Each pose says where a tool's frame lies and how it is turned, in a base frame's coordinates. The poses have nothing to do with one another.
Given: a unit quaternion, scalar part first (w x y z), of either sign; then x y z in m.
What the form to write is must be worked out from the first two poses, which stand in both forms.
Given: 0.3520 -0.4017 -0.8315 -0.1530 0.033 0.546 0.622
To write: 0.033 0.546 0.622 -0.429 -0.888 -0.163 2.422
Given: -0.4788 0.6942 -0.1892 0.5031 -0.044 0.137 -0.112
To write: -0.044 0.137 -0.112 -0.791 0.215 -0.573 2.143
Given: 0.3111 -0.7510 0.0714 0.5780 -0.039 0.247 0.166
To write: -0.039 0.247 0.166 -0.790 0.075 0.608 2.509
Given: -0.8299 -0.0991 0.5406 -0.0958 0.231 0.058 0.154
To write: 0.231 0.058 0.154 0.178 -0.969 0.172 1.184
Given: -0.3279 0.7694 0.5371 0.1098 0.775 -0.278 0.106
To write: 0.775 -0.278 0.106 -0.814 -0.569 -0.116 2.473
